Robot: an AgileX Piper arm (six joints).
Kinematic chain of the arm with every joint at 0, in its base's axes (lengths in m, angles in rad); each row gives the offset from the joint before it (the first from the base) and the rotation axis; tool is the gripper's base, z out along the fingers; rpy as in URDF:
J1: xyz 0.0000 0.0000 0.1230 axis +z
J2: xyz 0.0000 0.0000 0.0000 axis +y
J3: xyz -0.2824 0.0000 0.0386 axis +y
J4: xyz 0.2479 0.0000 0.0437 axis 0.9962 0 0.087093
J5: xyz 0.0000 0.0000 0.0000 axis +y
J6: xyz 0.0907 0.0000 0.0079 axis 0.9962 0 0.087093
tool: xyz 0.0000 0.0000 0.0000 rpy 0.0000 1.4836 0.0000
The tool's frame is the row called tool.
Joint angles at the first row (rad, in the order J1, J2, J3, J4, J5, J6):
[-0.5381 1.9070 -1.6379 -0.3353 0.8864 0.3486]
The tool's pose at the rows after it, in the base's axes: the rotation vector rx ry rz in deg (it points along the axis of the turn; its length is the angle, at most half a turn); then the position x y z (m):
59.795 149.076 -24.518 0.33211 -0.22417 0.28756
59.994 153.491 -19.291 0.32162 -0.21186 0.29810
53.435 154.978 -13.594 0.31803 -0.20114 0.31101
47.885 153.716 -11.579 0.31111 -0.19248 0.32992
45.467 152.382 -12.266 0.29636 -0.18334 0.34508
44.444 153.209 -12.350 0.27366 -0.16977 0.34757
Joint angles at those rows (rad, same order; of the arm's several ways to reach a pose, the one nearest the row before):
[-0.5389 1.8609 -1.6379 -0.2750 1.0933 0.3087]
[-0.5389 1.8234 -1.6379 -0.1995 1.1948 0.2538]
[-0.5389 1.7852 -1.6378 -0.1108 1.2126 0.1485]
[-0.5389 1.7333 -1.6379 -0.0650 1.2139 0.0771]
[-0.5389 1.6623 -1.6018 -0.0618 1.2129 0.0514]
[-0.5389 1.5695 -1.5010 -0.0618 1.2130 0.0364]

